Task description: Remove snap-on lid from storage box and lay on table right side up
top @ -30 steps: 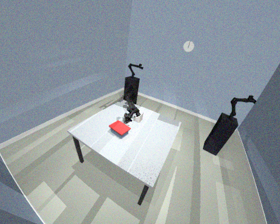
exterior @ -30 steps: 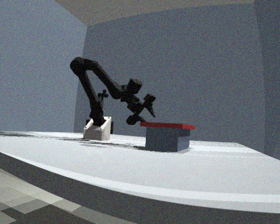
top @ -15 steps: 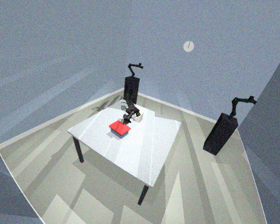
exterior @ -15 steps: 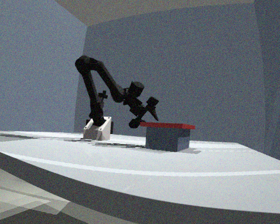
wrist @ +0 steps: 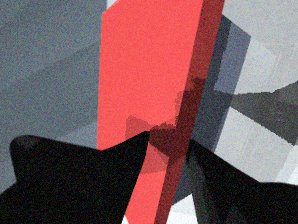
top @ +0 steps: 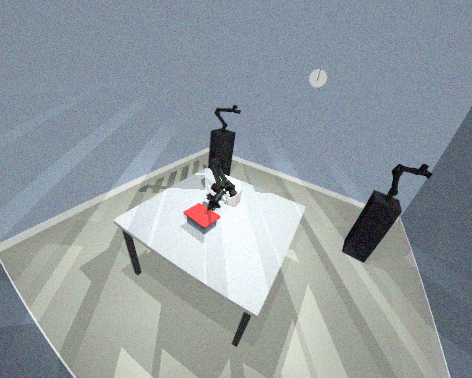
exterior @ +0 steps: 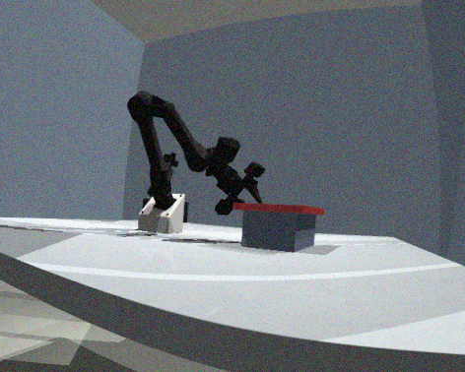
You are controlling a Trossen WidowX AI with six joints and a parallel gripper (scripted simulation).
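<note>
Now: the red lid 8 cm ahead of my gripper tip and 1 cm above it. Also, from my gripper tip: blue-grey storage box 8 cm ahead, 5 cm below.
</note>
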